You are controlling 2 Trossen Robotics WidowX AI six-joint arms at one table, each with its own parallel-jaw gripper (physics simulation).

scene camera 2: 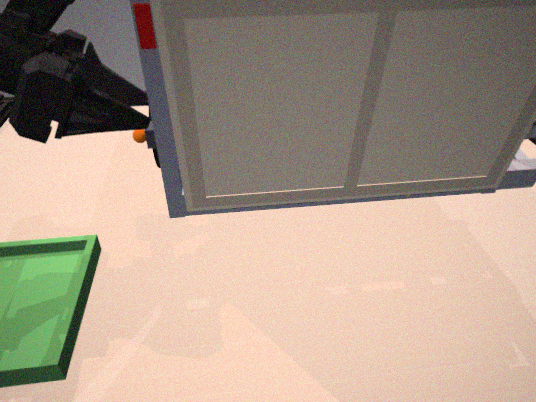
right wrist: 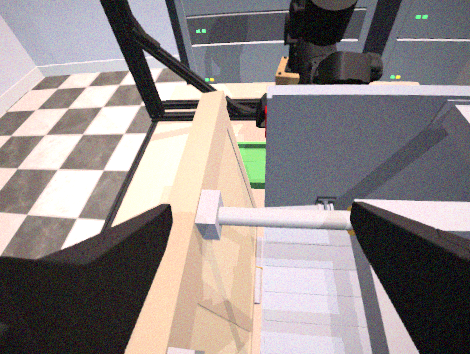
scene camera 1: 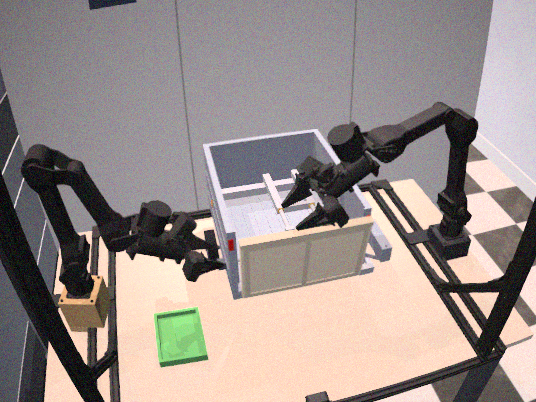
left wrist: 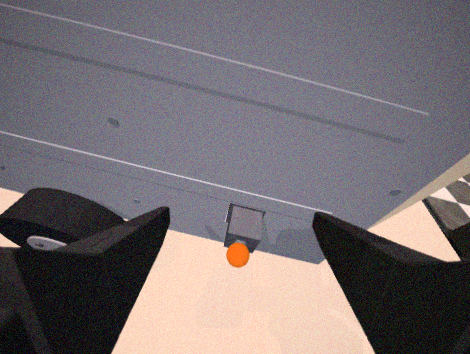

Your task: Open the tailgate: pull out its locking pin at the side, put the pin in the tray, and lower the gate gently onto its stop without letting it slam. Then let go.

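Places are measured from the left arm's base along level axes (x ahead, y down, z left), in millimetres.
Pixels of known places: left gripper, fingertip midpoint: [scene camera 2: 147,110] [scene camera 1: 217,255] [left wrist: 242,216]; right gripper, fingertip midpoint: [right wrist: 260,211] [scene camera 1: 289,217]; left arm's base, origin of the base link: [scene camera 1: 80,289]; right arm's base, origin of the base link: [scene camera 1: 450,232].
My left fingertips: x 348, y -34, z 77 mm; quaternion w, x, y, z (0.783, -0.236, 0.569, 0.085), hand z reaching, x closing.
For each thing: its middle in the pictures, then the offset to it from my left fingertips. "spot": a spot on its surface instead.
- small grey block, surface spot: [left wrist: 245,222] spot: dx +6, dy +14, dz -3 mm
- white bar, body centre: [right wrist: 347,220] [scene camera 1: 281,211] dx +153, dy -137, dz -15 mm
- green tray, body centre: [scene camera 2: 18,303] [right wrist: 248,163] [scene camera 1: 179,336] dx -101, dy +132, dz -144 mm
- black wheel, body centre: [left wrist: 76,238] [scene camera 1: 211,248] dx -29, dy +91, dz +130 mm
- grey beam, surface spot: [scene camera 1: 381,242] spot: dx +375, dy -80, dz -72 mm
The tan tailgate [scene camera 1: 275,272] [scene camera 2: 280,100] [right wrist: 202,150] stands upright at the near end of the grey box. The pin's orange knob [scene camera 2: 139,135] [left wrist: 237,255] sticks out of a small grey block [left wrist: 245,222] low on the box's side; the pin's shaft is hidden. My left gripper [scene camera 1: 221,251] [scene camera 2: 148,109] [left wrist: 242,216] is open beside that side, its fingertips a little above the knob in scene camera 2. My right gripper [scene camera 1: 291,218] [right wrist: 260,211] is open over the gate's top, its fingers either side of a white bar [right wrist: 285,218]. The green tray [scene camera 1: 185,361] [scene camera 2: 82,305] [right wrist: 252,145] shows no pin.
The grey box [scene camera 1: 260,138] [left wrist: 200,100] [right wrist: 310,130] stands mid-table. A black wheel [left wrist: 60,215] is beside the left gripper's finger in the left wrist view. A grey beam [scene camera 1: 381,242] juts out right of the box. Black frame rails [scene camera 1: 425,265] run along the table's right side.
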